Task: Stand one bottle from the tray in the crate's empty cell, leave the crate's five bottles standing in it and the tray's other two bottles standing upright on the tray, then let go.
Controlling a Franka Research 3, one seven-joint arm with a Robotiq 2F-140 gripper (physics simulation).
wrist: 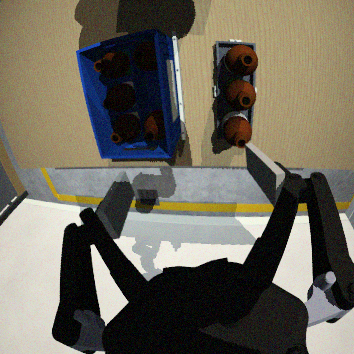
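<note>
The blue crate (91, 112) stands at upper left in the wrist view. Five brown bottles (116, 65) (146, 55) (120, 96) (126, 125) (155, 124) stand in it, several in deep shade. Its right-column middle cell shows no bottle. The grey tray (219, 52) lies right of the crate and holds three upright brown bottles: a far one (241, 60), a middle one (240, 94) and a near one (237, 130). My gripper (186, 169) is open and empty, with its fingers wide apart. It is nearer the bottom of the view than crate and tray; its right fingertip appears close below the near bottle.
The crate and tray are on a wood-grain table top (300, 100), apart from each other. A white strip (178, 85) runs along the crate's right side. A grey band with a yellow line (220, 206) runs below the table edge. Dark shadows fall at the top and across the crate.
</note>
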